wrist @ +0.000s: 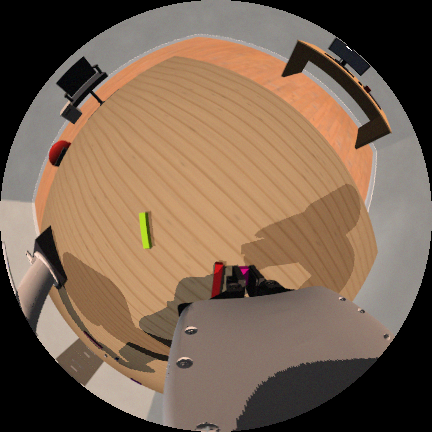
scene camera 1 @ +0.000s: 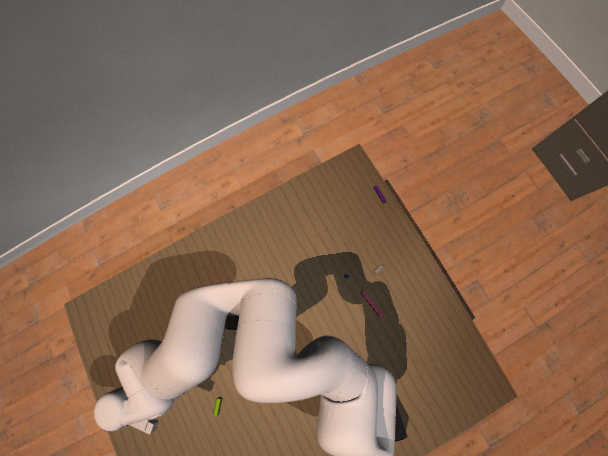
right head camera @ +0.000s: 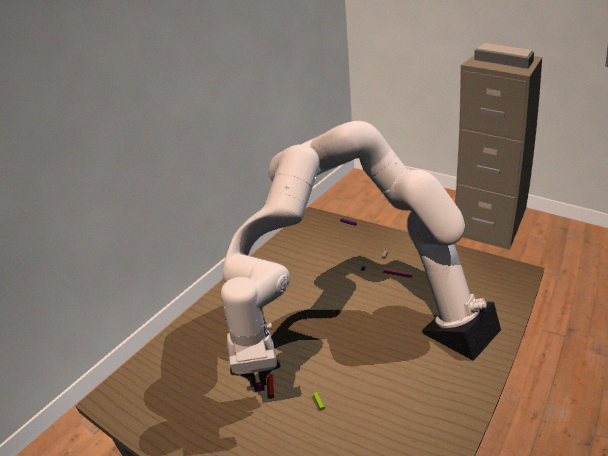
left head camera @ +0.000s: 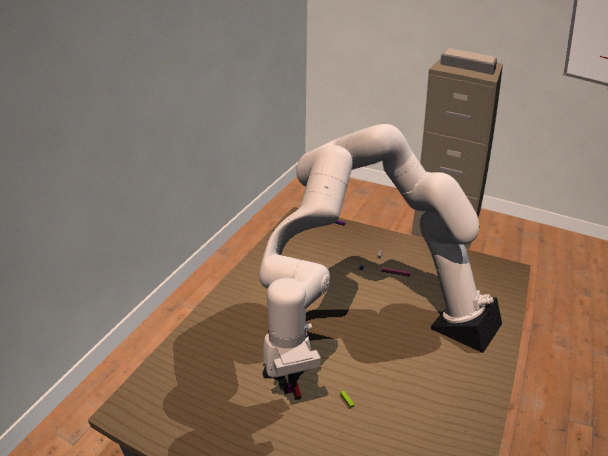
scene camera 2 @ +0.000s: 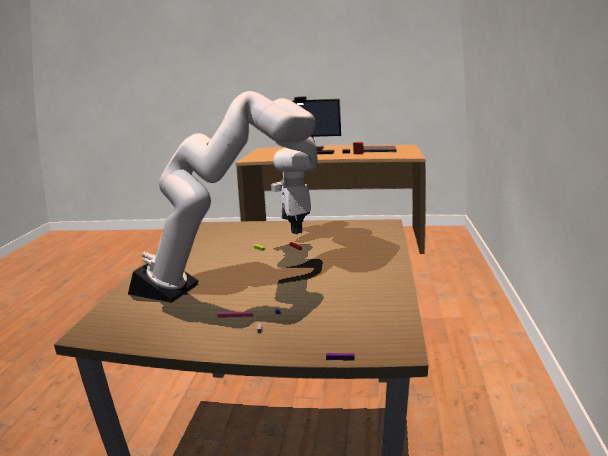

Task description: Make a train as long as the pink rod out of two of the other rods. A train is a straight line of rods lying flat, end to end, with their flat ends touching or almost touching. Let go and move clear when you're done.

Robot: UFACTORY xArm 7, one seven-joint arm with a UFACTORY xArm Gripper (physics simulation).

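Pixels of known places: gripper, fingertip midpoint: (wrist: 241, 276) (right head camera: 259, 387) (left head camera: 288, 388) (scene camera 2: 296, 233); arm's base, origin of the base link: (wrist: 45, 268) (right head camera: 458, 315) (left head camera: 464, 311) (scene camera 2: 166, 275).
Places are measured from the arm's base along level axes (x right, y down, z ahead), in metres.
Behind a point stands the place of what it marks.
My gripper (left head camera: 288, 386) @(x -0.420, y 0.006, z 0.355 m) (right head camera: 258, 385) @(x -0.420, y 0.006, z 0.355 m) (scene camera 2: 296, 231) @(x -0.420, y 0.006, z 0.355 m) (wrist: 241, 276) @(x -0.420, y 0.006, z 0.355 m) is shut on a short magenta rod (left head camera: 288, 389) @(x -0.429, y -0.004, z 0.351 m) (right head camera: 259, 387) @(x -0.427, y -0.004, z 0.348 m) (wrist: 244, 270) @(x -0.429, y -0.004, z 0.348 m) and is raised above the table. A red rod (left head camera: 297, 390) @(x -0.393, y 0.036, z 0.343 m) (right head camera: 270, 386) @(x -0.386, y 0.036, z 0.349 m) (scene camera 2: 295, 246) @(x -0.370, y 0.039, z 0.352 m) (wrist: 218, 280) @(x -0.390, y 0.036, z 0.348 m) lies on the table below it. A lime rod (left head camera: 347, 398) @(x -0.375, y 0.036, z 0.224 m) (right head camera: 319, 401) @(x -0.377, y 0.036, z 0.221 m) (scene camera 1: 217, 406) @(x -0.371, y 0.036, z 0.226 m) (scene camera 2: 259, 247) @(x -0.367, y 0.039, z 0.226 m) (wrist: 145, 230) @(x -0.376, y 0.036, z 0.227 m) lies apart from the red one. The long pink rod (left head camera: 395, 272) @(x 0.165, y 0.040, z 0.240 m) (right head camera: 398, 273) @(x 0.166, y 0.039, z 0.236 m) (scene camera 1: 372, 303) @(x 0.172, y 0.036, z 0.240 m) (scene camera 2: 235, 314) @(x 0.175, y 0.038, z 0.242 m) lies near the arm's base. In scene camera 1 the arm hides the gripper and red rod.
A purple rod (right head camera: 348, 221) @(x 0.382, y 0.037, z 0.504 m) (scene camera 1: 380, 194) @(x 0.385, y 0.036, z 0.504 m) (scene camera 2: 340, 356) @(x 0.390, y 0.038, z 0.507 m) lies near the table's edge. A small white rod (right head camera: 384, 254) @(x 0.240, y 0.036, z 0.312 m) (scene camera 1: 379, 269) @(x 0.246, y 0.036, z 0.312 m) (scene camera 2: 259, 328) @(x 0.257, y 0.036, z 0.315 m) and a tiny blue rod (right head camera: 363, 268) @(x 0.148, y 0.038, z 0.345 m) (scene camera 1: 346, 276) @(x 0.151, y 0.036, z 0.347 m) (scene camera 2: 278, 311) @(x 0.156, y 0.038, z 0.350 m) lie near the pink rod. A filing cabinet (right head camera: 492, 130) stands beyond the table.
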